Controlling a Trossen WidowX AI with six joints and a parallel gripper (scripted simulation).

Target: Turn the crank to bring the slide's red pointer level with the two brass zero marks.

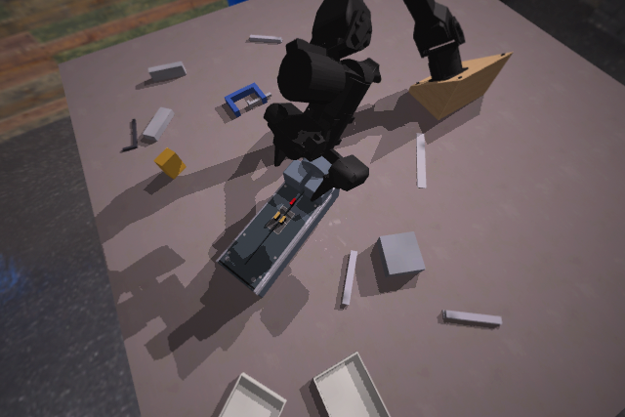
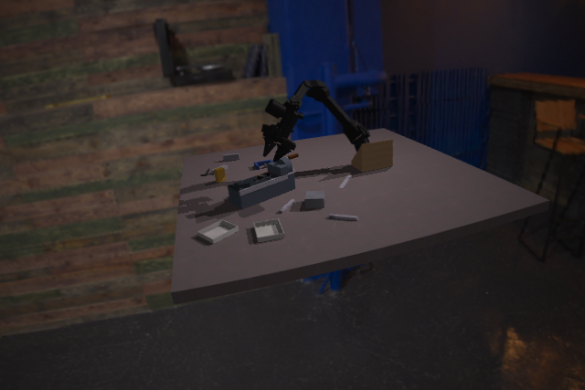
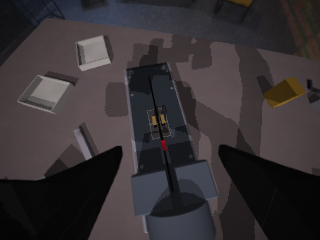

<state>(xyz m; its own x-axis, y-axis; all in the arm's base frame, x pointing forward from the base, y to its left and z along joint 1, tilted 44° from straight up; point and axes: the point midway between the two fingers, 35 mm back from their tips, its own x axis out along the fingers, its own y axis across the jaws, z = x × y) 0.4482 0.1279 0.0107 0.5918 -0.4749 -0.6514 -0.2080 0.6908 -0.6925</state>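
Now: the red pointer 6 cm below my gripper tip, 1 cm to the left of it and 1 cm ahead of it. The rest, counted from my gripper tip: grey block 18 cm to the left, 12 cm below, 12 cm behind; then yellow block 24 cm to the right, 19 cm ahead, 11 cm below; then brown crank handle 12 cm behind, 6 cm to the right, 3 cm below.
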